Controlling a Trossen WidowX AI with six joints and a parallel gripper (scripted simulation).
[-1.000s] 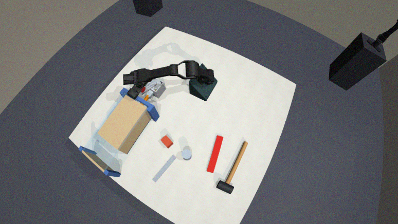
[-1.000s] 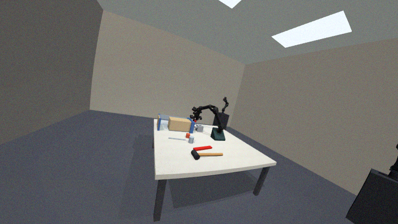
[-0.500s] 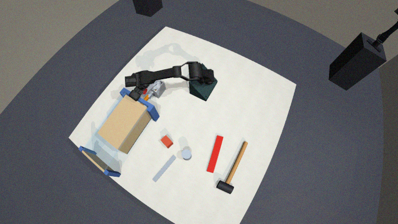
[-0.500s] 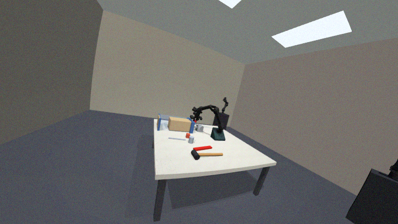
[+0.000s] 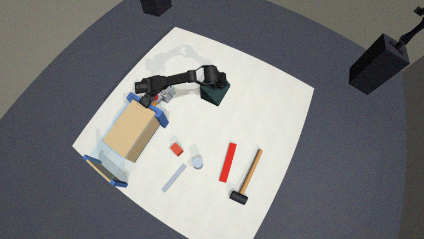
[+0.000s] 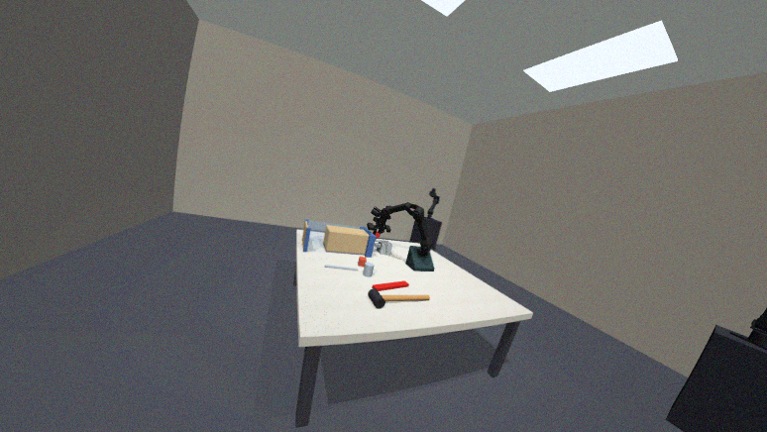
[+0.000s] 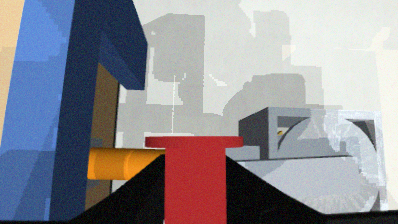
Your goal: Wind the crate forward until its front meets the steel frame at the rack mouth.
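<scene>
Now: the winch handle 40 mm behind my gripper tip, 10 mm to the left of it and 30 mm below it. Also, from my gripper tip: grey winch: 120 mm behind, 100 mm below; blue frame post: 60 mm ahead, 10 mm to the left, 30 mm below; red knob: 20 mm to the left.
</scene>
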